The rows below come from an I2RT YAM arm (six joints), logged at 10 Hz.
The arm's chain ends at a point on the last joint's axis. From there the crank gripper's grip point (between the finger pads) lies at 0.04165 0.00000 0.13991 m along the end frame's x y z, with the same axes.
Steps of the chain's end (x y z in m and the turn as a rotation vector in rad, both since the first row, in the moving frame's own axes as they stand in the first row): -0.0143, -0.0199, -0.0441, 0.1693, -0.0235, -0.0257; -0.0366, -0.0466, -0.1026, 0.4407, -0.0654, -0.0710; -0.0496, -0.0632, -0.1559, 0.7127, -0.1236, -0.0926; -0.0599, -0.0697, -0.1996, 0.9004, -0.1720, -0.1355; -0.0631, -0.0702, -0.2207, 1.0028, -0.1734, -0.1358; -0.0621, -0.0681, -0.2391, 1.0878, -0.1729, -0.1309; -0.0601, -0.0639, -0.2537, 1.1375, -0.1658, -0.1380; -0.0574, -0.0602, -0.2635, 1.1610, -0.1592, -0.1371; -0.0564, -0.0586, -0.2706, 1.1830, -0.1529, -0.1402; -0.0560, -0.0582, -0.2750, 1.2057, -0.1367, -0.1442
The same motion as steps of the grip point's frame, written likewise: -0.0179, -0.0446, -0.0453, 0.1693, -0.0235, -0.0257; -0.0478, -0.1093, -0.1143, 0.4407, -0.0654, -0.0710; -0.0703, -0.1588, -0.1875, 0.7127, -0.1236, -0.0926; -0.0895, -0.1848, -0.2505, 0.9004, -0.1720, -0.1355; -0.0930, -0.1936, -0.2836, 1.0028, -0.1734, -0.1358; -0.0915, -0.1975, -0.3125, 1.0878, -0.1729, -0.1309; -0.0891, -0.1964, -0.3337, 1.1375, -0.1658, -0.1380; -0.0856, -0.1940, -0.3467, 1.1610, -0.1592, -0.1371; -0.0841, -0.1936, -0.3568, 1.1830, -0.1529, -0.1402; -0.0822, -0.1944, -0.3646, 1.2057, -0.1367, -0.1442
